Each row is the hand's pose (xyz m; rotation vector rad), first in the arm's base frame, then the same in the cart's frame.
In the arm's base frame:
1: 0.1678 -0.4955 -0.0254 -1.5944 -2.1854 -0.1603
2: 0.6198 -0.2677 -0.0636 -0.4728 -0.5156 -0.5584
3: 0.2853 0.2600 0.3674 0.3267 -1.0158 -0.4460
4: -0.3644 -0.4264 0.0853 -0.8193 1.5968 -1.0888
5: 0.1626 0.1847 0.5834 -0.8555 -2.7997 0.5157
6: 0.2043 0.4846 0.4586 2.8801 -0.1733 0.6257
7: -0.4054 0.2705 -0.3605 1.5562 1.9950 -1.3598
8: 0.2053 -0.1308 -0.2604 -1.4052 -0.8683 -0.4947
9: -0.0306 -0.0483 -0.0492 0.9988 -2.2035 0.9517
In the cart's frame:
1: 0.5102 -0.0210 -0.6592 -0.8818 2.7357 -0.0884
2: 0.1663 0.3446 -0.7346 0.1705 -1.4215 1.1838
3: -0.3145 -0.2422 -0.7581 1.0902 -1.0075 1.5365
4: 0.6197 -0.5554 -0.7118 -1.2991 -0.2197 -0.0351
5: -0.3071 -0.4169 -0.5662 -1.3072 1.8671 -0.3917
6: -0.5007 -0.4019 -0.8299 -1.5121 -2.1881 -1.4971
7: 0.2988 -0.5845 -1.4749 -0.2596 1.5744 -0.1000
8: 0.3192 0.0171 -1.0487 -0.0677 -2.3531 0.6100
9: 0.2509 -0.2938 -0.9727 -1.8257 0.5209 -1.5168

